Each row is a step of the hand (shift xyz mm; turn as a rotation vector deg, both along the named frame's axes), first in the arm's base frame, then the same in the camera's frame.
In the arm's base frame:
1: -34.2 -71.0 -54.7 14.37 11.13 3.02
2: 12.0 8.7 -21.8 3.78 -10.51 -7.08
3: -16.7 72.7 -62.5 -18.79 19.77 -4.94
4: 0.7 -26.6 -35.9 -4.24 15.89 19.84
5: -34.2 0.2 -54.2 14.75 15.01 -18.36
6: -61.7 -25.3 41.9 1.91 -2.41 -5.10
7: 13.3 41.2 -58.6 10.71 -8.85 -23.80
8: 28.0 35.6 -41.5 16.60 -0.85 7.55
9: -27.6 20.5 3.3 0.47 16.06 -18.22
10: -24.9 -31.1 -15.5 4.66 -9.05 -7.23
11: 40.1 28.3 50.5 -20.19 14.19 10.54
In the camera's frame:
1: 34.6 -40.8 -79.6 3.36 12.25 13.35
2: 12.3 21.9 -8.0 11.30 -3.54 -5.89
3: -29.2 83.4 -40.7 -23.05 11.81 -9.89
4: 28.8 -3.0 -34.1 -19.42 1.28 16.89
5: -5.1 15.6 -61.9 9.54 26.16 -2.16
6: -47.6 -62.1 -9.1 4.67 1.28 -3.46
7: 9.1 66.6 -28.0 21.82 8.51 -14.53
8: 16.7 58.6 -7.6 9.95 1.20 15.26
9: -33.1 5.3 -8.4 -1.69 22.06 -10.04
10: 4.6 -25.5 -34.0 11.20 -2.00 -5.15
11: -4.9 10.9 69.4 -26.82 -0.85 0.02

